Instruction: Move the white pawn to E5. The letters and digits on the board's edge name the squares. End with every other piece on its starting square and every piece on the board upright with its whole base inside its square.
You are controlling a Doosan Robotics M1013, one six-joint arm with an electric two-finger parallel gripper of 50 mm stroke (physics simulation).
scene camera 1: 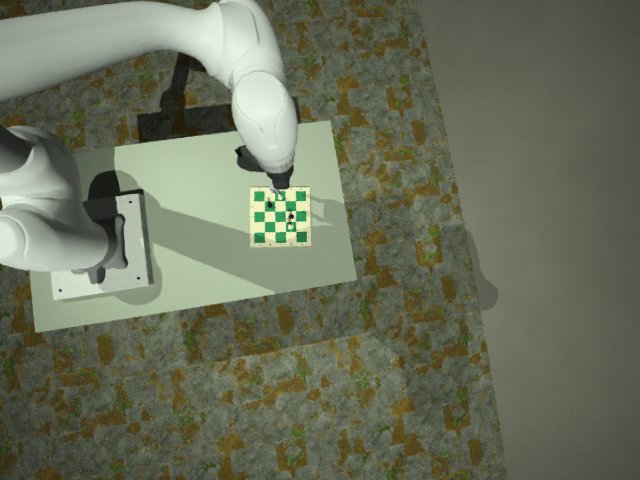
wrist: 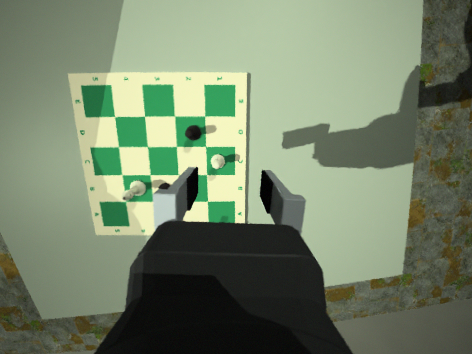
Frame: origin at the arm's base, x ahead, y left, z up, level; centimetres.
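Where they show: gripper, fingertip midpoint: (scene camera 1: 275,183) (wrist: 229,181); arm's base, link origin: (scene camera 1: 99,245).
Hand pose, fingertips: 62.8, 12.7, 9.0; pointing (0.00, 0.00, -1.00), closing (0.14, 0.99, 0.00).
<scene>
Things, the pixels of their top centre, and the offset from my fingertips, as dx, dy, dz. "spot": a spot on its surface instead. Level surfaces: height alone.
- chessboard, top centre: (wrist: 163,161) (scene camera 1: 280,216) -0.5, -8.8, -11.3
- white pawn, top centre: (wrist: 216,165) (scene camera 1: 279,195) +0.2, -1.6, -8.1
- taller white piece, top centre: (wrist: 122,198) (scene camera 1: 290,225) +2.9, -12.9, -6.9
- Square E5, surface spot: (wrist: 97,101) (scene camera 1: 259,237) spot: -8.7, -15.8, -11.3
- mat, surface height: dz -11.9
The chessboard (scene camera 1: 252,227) (wrist: 172,78) lies on the pale mat. A short, round-headed white piece, which looks like the white pawn (scene camera 1: 280,196) (wrist: 217,161), stands on C1. A taller white piece (scene camera 1: 290,226) (wrist: 137,188) stands on B4. Square E5 (scene camera 1: 259,237) (wrist: 97,101) is a bare green corner square. My gripper (scene camera 1: 275,189) (wrist: 229,181) is open and empty, above the board's row 1 side. In the wrist view the C1 piece shows just beyond the gap between the fingers, nearer the left finger.
A black piece (scene camera 1: 269,204) (wrist: 193,132) stands on D2. Another black piece (scene camera 1: 291,216) (wrist: 164,186) stands on B3, partly hidden by the left finger in the wrist view. The robot's base plate (scene camera 1: 135,248) is on the left of the mat (scene camera 1: 180,170) (wrist: 325,60).
</scene>
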